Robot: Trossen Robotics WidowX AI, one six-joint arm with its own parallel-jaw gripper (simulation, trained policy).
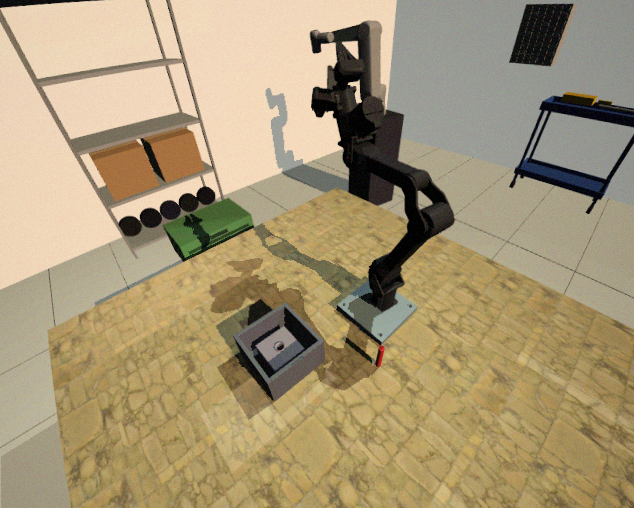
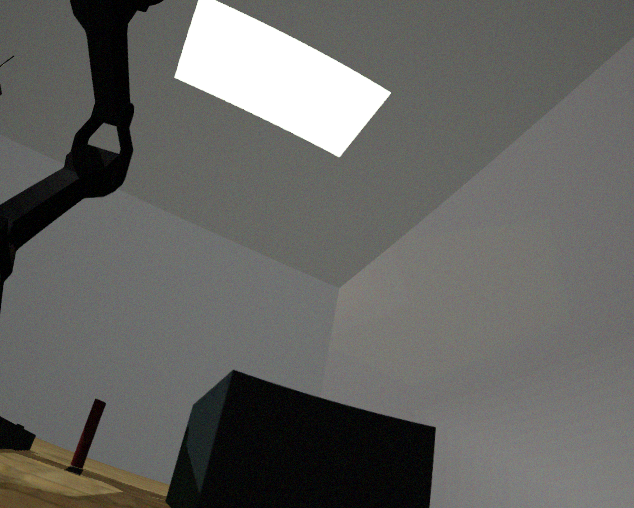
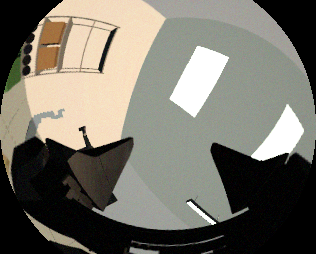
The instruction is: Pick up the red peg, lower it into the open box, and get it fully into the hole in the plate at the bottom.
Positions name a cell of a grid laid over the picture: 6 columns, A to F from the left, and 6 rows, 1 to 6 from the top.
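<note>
My gripper (image 1: D1), a plate (image 1: C5) and a grey box (image 1: C5) are visible. The box (image 2: C6) is seen again; image 2 does not show the plate, which is hidden by the box. My gripper (image 3: D4) is visible too, while the grey box is out of frame in image 3.
</note>
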